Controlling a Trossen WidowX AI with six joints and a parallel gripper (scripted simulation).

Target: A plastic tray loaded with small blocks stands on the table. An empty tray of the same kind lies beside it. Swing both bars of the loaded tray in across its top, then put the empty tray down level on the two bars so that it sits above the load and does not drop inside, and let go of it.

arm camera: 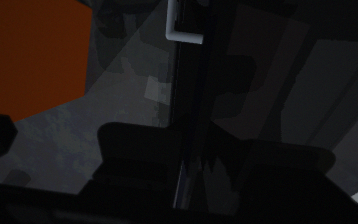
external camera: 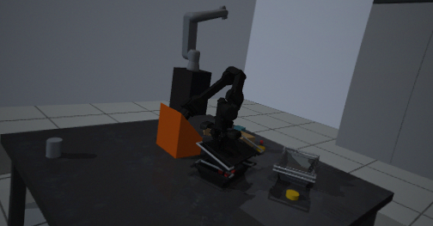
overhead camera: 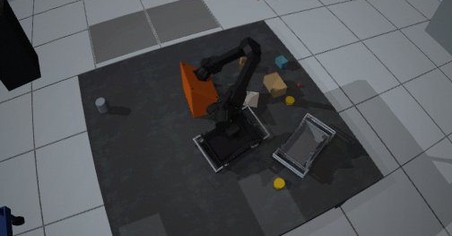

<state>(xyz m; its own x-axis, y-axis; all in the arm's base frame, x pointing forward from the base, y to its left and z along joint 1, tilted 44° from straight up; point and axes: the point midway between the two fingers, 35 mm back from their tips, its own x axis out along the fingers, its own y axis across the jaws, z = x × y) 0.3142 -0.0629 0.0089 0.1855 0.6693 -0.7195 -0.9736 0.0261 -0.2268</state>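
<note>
The black tray is 7 cm ahead of my gripper tip, 1 cm to the left of it and 1 cm above it. The rest, counted from my gripper tip: pale block 24 cm to the left, 18 cm behind, 11 cm below; then tan box 43 cm to the left, 16 cm behind, 8 cm below; then teal cube 57 cm to the left, 29 cm behind, 9 cm below.
</note>
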